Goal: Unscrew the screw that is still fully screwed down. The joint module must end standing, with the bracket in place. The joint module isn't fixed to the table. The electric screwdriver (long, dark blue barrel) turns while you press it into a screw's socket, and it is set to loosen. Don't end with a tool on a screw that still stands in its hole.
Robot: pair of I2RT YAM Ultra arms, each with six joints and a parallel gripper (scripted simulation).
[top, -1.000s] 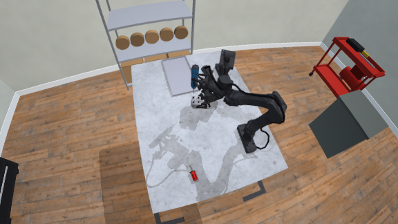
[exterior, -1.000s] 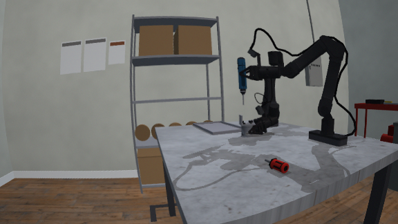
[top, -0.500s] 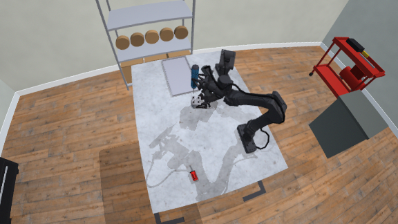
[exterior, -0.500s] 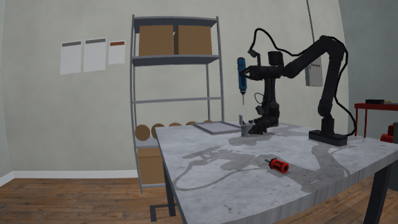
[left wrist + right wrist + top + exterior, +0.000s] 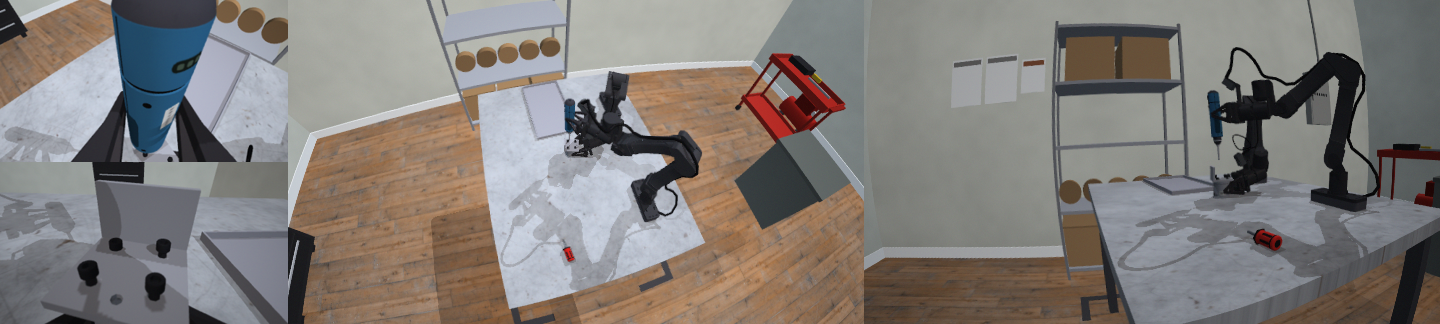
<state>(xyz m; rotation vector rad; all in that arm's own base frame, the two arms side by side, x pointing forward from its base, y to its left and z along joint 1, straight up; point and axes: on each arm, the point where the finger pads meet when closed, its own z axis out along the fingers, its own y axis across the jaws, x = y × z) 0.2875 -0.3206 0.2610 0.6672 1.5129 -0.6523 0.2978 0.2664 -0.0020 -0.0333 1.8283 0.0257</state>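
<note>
Now: the joint module right at my right hand. The rest, counted from my right hand: screw: 4 cm above, 2 cm ahead, 1 cm to the left; then grey bracket: 5 cm above; then bit: 13 cm above, 2 cm to the left, 2 cm ahead.
</note>
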